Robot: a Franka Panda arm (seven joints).
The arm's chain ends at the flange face. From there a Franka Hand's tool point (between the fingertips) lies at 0.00 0.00 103.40 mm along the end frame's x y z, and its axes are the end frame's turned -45 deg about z.
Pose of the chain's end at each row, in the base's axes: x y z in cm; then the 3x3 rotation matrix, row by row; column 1 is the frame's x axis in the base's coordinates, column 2 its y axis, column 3 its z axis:
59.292 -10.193 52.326; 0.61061 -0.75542 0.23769; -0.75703 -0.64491 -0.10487; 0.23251 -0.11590 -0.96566
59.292 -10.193 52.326; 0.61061 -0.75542 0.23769; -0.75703 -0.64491 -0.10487; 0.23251 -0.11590 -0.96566
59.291 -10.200 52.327; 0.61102 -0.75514 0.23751; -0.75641 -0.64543 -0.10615; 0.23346 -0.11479 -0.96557
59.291 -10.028 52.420; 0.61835 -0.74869 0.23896; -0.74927 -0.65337 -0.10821; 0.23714 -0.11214 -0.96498
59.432 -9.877 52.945; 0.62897 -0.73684 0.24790; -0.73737 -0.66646 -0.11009; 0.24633 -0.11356 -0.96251
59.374 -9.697 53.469; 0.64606 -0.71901 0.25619; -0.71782 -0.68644 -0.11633; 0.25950 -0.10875 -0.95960
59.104 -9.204 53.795; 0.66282 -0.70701 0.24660; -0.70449 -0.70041 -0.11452; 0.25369 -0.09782 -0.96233
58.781 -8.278 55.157; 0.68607 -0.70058 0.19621; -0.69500 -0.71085 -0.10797; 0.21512 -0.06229 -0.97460
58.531 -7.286 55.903; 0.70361 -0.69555 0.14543; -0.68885 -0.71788 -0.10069; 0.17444 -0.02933 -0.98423
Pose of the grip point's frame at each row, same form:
61.750 -11.277 42.341; 0.96593 -0.10240 0.23769; -0.07928 -0.99132 -0.10487; 0.24636 0.08246 -0.96566
61.750 -11.277 42.341; 0.96593 -0.10240 0.23769; -0.07928 -0.99132 -0.10487; 0.24636 0.08246 -0.96566
61.747 -11.298 42.343; 0.96602 -0.10191 0.23751; -0.07847 -0.99125 -0.10615; 0.24625 0.08391 -0.96557
61.762 -11.147 42.442; 0.96664 -0.09216 0.23896; -0.06781 -0.99182 -0.10821; 0.24698 0.08839 -0.96498
61.995 -11.015 42.993; 0.96577 -0.07628 0.24790; -0.05014 -0.99266 -0.11009; 0.25448 0.09388 -0.96251
62.023 -10.900 43.547; 0.96525 -0.05158 0.25619; -0.02219 -0.99296 -0.11633; 0.26039 0.10660 -0.95960
61.654 -10.388 43.845; 0.96862 -0.03125 0.24660; -0.00288 -0.99341 -0.11452; 0.24856 0.11022 -0.96233
60.810 -9.394 45.080; 0.98051 -0.01026 0.19621; 0.01121 -0.99409 -0.10797; 0.19616 0.10807 -0.97460
60.035 -8.327 45.726; 0.98936 0.00570 0.14543; 0.02053 -0.99471 -0.10069; 0.14409 0.10261 -0.98423

